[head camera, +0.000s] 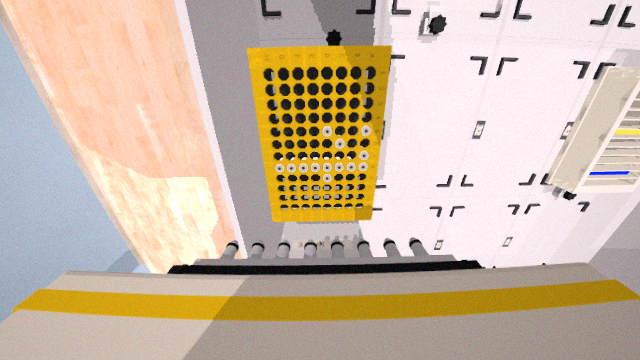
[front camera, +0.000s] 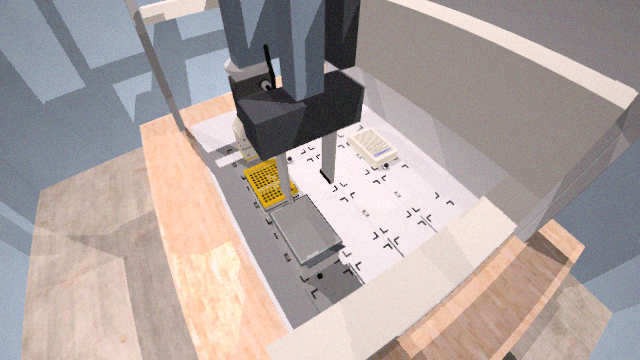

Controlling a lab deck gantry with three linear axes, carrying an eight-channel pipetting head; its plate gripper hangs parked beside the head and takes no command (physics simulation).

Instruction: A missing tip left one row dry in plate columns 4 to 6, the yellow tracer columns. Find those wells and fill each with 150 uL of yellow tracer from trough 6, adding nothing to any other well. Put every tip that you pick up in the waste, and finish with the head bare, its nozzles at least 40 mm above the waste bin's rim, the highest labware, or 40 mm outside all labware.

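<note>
The pipetting head (front camera: pixel 248 95) stands above the deck's left side. Its eight nozzles (head camera: pixel 337 248) look bare in the head view. The yellow tip rack (front camera: pixel 265 182) (head camera: pixel 258 135) lies beyond the nozzles in the head view; pale tips fill one cross row and several sit singly, while many other holes are dark. The grey waste bin (front camera: pixel 306 231) adjoins the rack. The cream trough block (front camera: pixel 372 146) (head camera: pixel 582 125) shows a yellow and a blue strip in the head view. The well plate does not show clearly in either view. My parked plate gripper (front camera: pixel 308 189) has its two paddles apart, holding nothing.
Black locating corners and knobs (head camera: pixel 438 24) (front camera: pixel 320 276) mark the deck. A wooden border (front camera: pixel 175 200) (head camera: pixel 125 100) runs along the left side. A grey side panel (front camera: pixel 450 75) rises behind the trough block, and a pale front rail (front camera: pixel 400 285) crosses the near edge.
</note>
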